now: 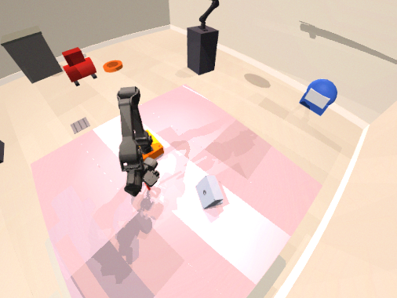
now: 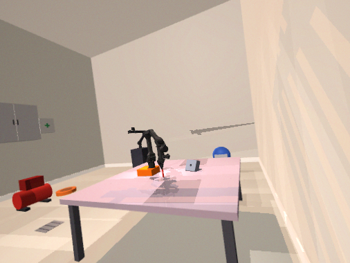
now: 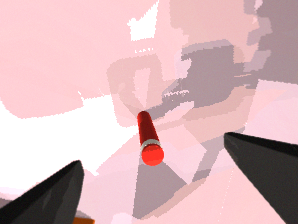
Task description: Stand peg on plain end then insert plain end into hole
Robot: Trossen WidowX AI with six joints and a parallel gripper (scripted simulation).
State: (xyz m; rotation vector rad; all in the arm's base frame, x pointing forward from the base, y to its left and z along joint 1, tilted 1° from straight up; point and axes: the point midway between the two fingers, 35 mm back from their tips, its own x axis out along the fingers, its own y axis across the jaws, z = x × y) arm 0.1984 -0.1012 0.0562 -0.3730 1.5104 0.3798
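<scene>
The peg lies 2 cm below my gripper tip. Round my gripper tip: sloped panel (23 cm to the left, 21 cm ahead, 4 cm below).
</scene>
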